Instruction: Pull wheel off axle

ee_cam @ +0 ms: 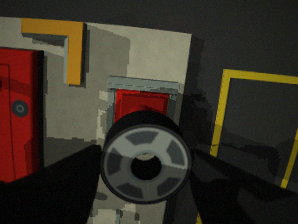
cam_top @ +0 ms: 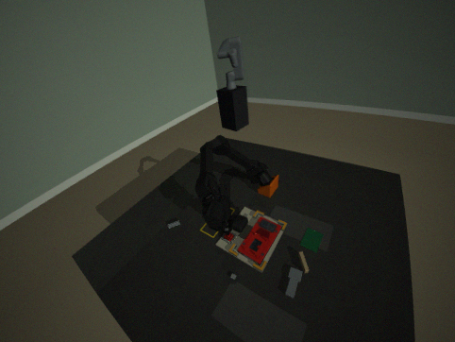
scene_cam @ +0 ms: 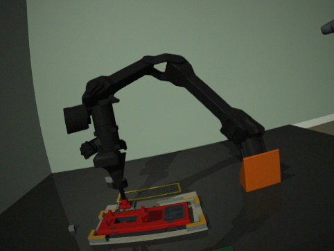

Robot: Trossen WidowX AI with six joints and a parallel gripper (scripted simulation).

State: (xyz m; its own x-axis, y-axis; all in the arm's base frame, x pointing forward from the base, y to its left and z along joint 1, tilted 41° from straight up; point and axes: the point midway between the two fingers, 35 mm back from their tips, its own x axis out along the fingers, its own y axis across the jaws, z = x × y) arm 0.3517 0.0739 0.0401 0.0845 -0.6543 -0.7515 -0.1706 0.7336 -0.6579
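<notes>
Right now my gripper tip is 4 cm above the black axle. From my gripper tip the other things lie so: grey block: 31 cm to the left, 7 cm below, 1 cm behind; small grey cube: 13 cm to the left, 12 cm ahead, 7 cm below; small black wheel: right at my gripper tip.
</notes>
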